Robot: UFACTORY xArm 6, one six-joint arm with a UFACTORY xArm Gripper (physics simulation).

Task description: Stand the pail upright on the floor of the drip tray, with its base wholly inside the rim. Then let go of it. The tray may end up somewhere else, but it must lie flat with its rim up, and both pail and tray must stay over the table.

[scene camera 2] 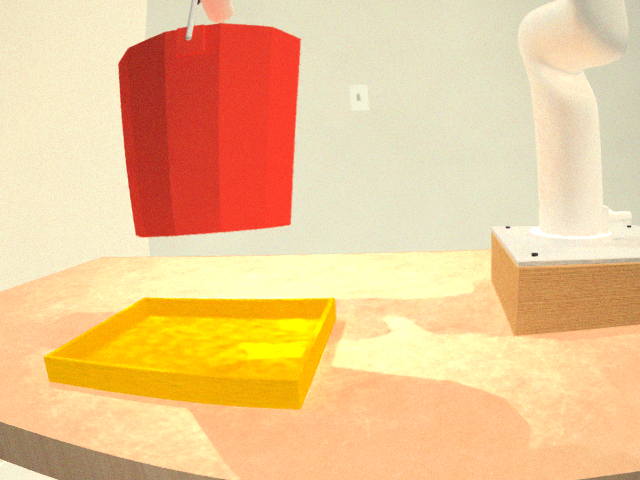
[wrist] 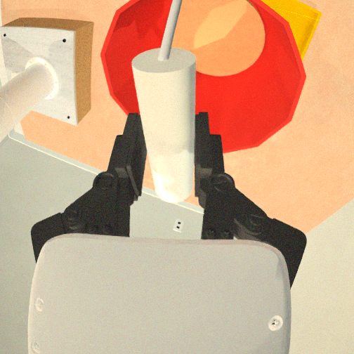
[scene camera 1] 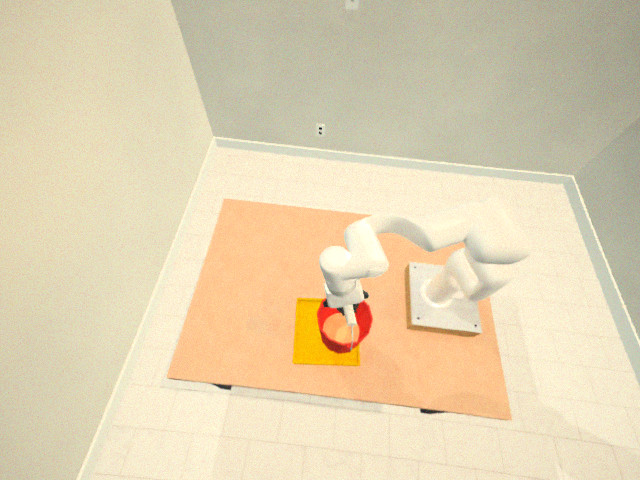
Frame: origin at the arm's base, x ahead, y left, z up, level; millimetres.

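Seen in the pictures: gripper, fingertip midpoint: (scene camera 1: 348,309); arm's base at its link origin: (scene camera 2: 570,238) (scene camera 1: 435,293).
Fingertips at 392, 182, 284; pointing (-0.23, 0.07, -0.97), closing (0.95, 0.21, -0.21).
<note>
Pixels of each thing's top centre, then the offset from my fingertips to it, as dx, dy, dz. "spot": a spot on its surface instead. Level surfaces: height alone.
- red pail at a spot on its surface: (scene camera 2: 217,134) spot: -32, +80, -155
- pale cylindrical grip at its top centre: (scene camera 1: 349,305) +2, -5, +21
- yellow drip tray at its top centre: (scene camera 2: 196,328) (scene camera 1: 326,329) +43, -25, -338
- table at its surface level: dz -364
The red pail (scene camera 1: 364,322) (scene camera 2: 217,134) (wrist: 240,107) hangs in the air, mouth up and close to upright, with a slight tilt in the scene camera 2 view. My gripper (scene camera 1: 343,310) (wrist: 169,129) is shut on the pale cylindrical grip (scene camera 1: 350,316) (scene camera 2: 218,7) (wrist: 165,150) of its handle; the fingers are out of the scene camera 2 view. The yellow drip tray (scene camera 1: 305,335) (scene camera 2: 175,390) (wrist: 306,30) lies flat on the table, rim up, well below the pail's base. In the scene camera 1 view the pail covers the tray's right part.
The robot's base block (scene camera 1: 418,320) (scene camera 2: 573,294) (wrist: 84,75) stands on the table (scene camera 1: 248,258) (scene camera 2: 439,423) (wrist: 280,165), to the right of the tray in both scene views. The table's front edge runs a short way in front of the tray.
</note>
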